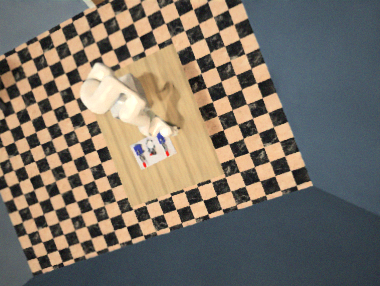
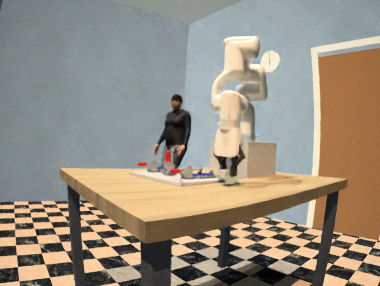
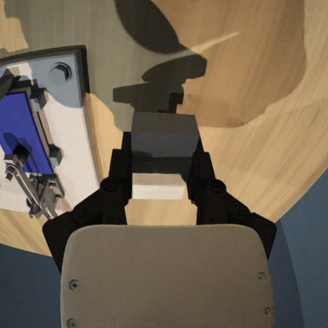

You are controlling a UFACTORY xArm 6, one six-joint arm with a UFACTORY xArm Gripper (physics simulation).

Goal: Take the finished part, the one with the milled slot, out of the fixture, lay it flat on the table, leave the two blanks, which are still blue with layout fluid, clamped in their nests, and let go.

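Seen in the pictures: gripper, between the fingertips: (image 2: pixel 227 175); arm's base, origin of its link: (image 1: pixel 124 96) (image 2: pixel 245 142).
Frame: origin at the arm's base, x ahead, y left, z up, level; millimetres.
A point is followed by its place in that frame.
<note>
My gripper (image 3: pixel 159 146) (image 2: pixel 229 171) @(x 389, y 200, z -135 mm) is shut on the finished part (image 3: pixel 165 137) (image 2: pixel 230 179), a grey block with a dark band across it, held between both fingers. It hangs low beside the fixture plate (image 3: pixel 75 135) (image 2: pixel 155 178) @(x 559, y -8, z -161 mm) (image 1: pixel 159 157) @(x 529, y -16, z -156 mm), at the table's robot side; whether the part touches the table is hard to tell. One blue blank (image 3: pixel 24 122) (image 2: pixel 203 174) @(x 403, y 91, z -140 mm) (image 1: pixel 160 137) @(x 382, y 73, z -140 mm) lies clamped in its nest, near the gripper. The other blue blank (image 1: pixel 138 148) @(x 381, y -140, z -135 mm) sits in the far nest. The middle clamp's red handle (image 2: pixel 168 156) @(x 482, y -31, z -78 mm) stands upright.
The wooden table (image 1: pixel 192 165) @(x 714, y 208, z -172 mm) (image 2: pixel 120 195) @(x 820, y 192, z -171 mm) (image 3: pixel 260 165) carries the fixture and the robot's pale pedestal block (image 2: pixel 262 157) @(x 0, y 110, z -75 mm). A hex bolt (image 3: pixel 60 73) stands on the plate's near corner. A toggle clamp (image 3: pixel 32 192) rises beside the near blank. A person (image 2: pixel 176 127) stands behind the table.
</note>
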